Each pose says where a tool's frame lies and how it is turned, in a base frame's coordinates. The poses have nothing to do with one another.
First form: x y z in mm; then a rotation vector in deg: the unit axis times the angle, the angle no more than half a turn.
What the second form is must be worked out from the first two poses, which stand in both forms.
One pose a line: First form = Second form
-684 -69 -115 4.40 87.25 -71.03 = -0.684 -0.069 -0.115 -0.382 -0.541 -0.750 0.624 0.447 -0.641
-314 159 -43 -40.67 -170.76 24.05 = -0.314 0.159 -0.043 -0.893 0.449 -0.015 0.436 0.858 -0.273
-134 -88 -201 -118.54 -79.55 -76.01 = -0.134 -0.088 -0.201 0.098 0.556 0.826 0.850 -0.478 0.221
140 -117 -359 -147.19 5.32 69.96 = 0.140 -0.117 -0.359 0.638 0.067 -0.767 -0.183 -0.955 -0.236
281 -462 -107 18.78 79.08 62.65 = 0.281 -0.462 -0.107 -0.178 0.768 -0.616 -0.424 0.505 0.752
